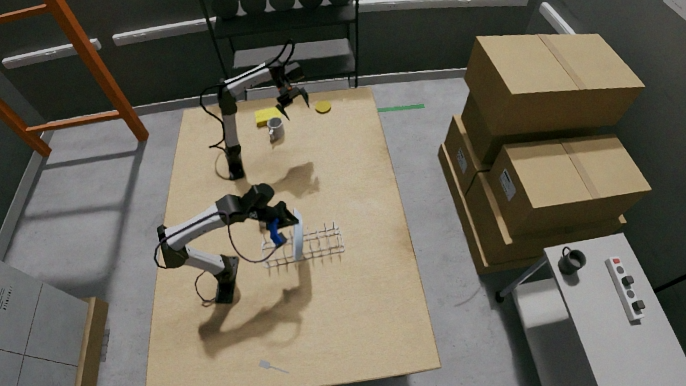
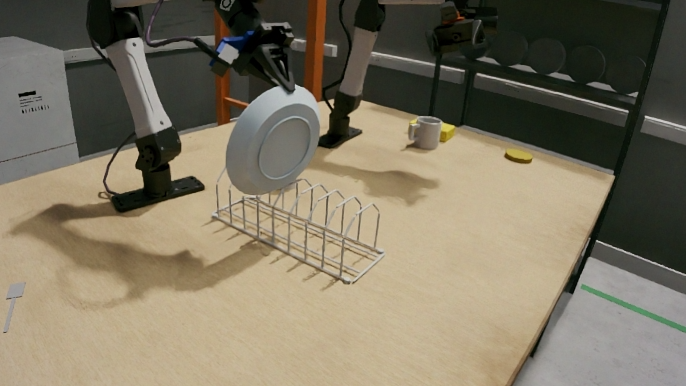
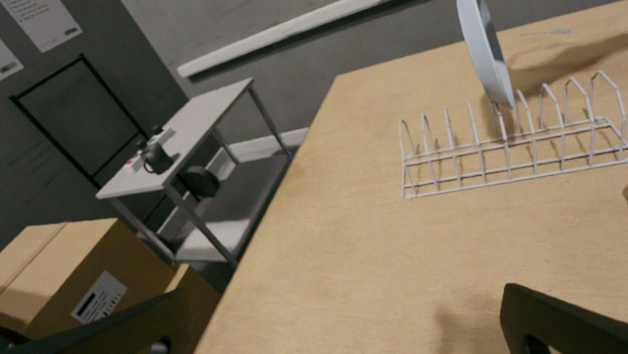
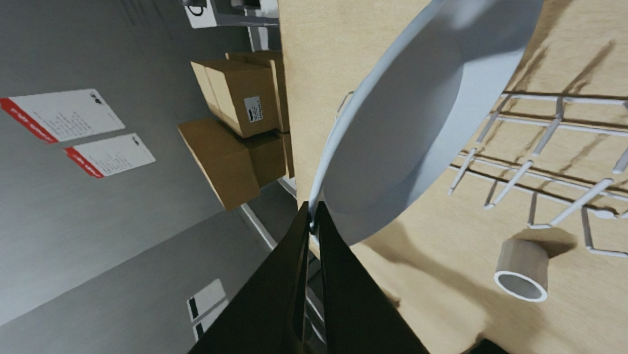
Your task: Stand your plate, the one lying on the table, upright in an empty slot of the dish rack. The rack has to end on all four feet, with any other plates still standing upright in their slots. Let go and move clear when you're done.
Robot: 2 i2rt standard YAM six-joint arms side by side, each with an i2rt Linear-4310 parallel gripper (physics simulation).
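Where they show: left gripper, fingertip midpoint: (image 1: 299, 114) (image 2: 452, 50) (image 3: 341, 305); right gripper, fingertip midpoint: (image 1: 297, 221) (image 2: 290, 92) (image 4: 314, 207); left arm's base at its link origin: (image 1: 235, 163) (image 2: 338, 137); right arm's base at its link origin: (image 1: 227, 279) (image 2: 159, 195).
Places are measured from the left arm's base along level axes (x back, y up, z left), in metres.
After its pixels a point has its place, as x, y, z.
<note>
The pale blue plate (image 1: 298, 239) {-0.224, 0.261, -0.626} (image 2: 285, 147) {-0.235, 0.188, -0.575} (image 3: 482, 55) {-0.242, 0.214, -0.487} (image 4: 390, 130) {-0.229, 0.205, -0.598} hangs on edge, slightly tilted, over the wire dish rack (image 1: 344, 250) {-0.386, 0.006, -0.602} (image 2: 348, 280) {-0.385, 0.006, -0.602} (image 3: 407, 196) {-0.389, 0.006, -0.491}. Its lower rim is near the tops of the rack's wires; whether it is between them I cannot tell. My right gripper (image 2: 292, 89) {-0.237, 0.277, -0.567} (image 4: 314, 207) {-0.237, 0.277, -0.567} is shut on the plate's upper rim. The rack stands level on the table, with no other plate in it. My left gripper (image 1: 298, 112) {-0.348, 0.326, -0.105} (image 3: 341, 305) {-0.348, 0.326, -0.105} is open and empty, high above the table, well away from the rack.
A short grey cylinder (image 4: 522, 265) {-0.094, 0.053, -0.393} stands close beside the rack. A grey mug (image 1: 275, 129) {-0.235, 0.070, 0.092} (image 2: 427, 132) {-0.251, 0.054, 0.093}, a yellow block (image 1: 266, 116) {-0.204, 0.036, 0.235} and a yellow disc (image 1: 323, 107) {-0.515, 0.015, 0.227} (image 2: 519, 155) {-0.518, 0.015, 0.225} are near the left arm. A small grey spatula (image 1: 272, 366) {-0.009, 0.001, -0.971} (image 2: 15, 295) {0.005, 0.002, -0.962} lies near a table edge.
</note>
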